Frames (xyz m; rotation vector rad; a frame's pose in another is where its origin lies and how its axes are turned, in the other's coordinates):
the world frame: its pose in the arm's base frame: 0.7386 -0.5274 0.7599 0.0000 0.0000 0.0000
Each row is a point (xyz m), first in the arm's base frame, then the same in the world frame.
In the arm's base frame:
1: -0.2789 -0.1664 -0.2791
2: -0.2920 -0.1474 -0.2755
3: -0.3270 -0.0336 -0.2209
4: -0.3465 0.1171 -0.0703
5: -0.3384 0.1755 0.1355
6: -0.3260 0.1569 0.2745
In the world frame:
1: -1.0175 0.3610 -1.0390
2: -1.0306 0.3800 -1.0354
3: -1.0656 0.4938 -0.9808
4: -1.0851 0.6445 -0.8302
5: -1.0770 0.7029 -0.6244
6: -1.0646 0.6843 -0.4854

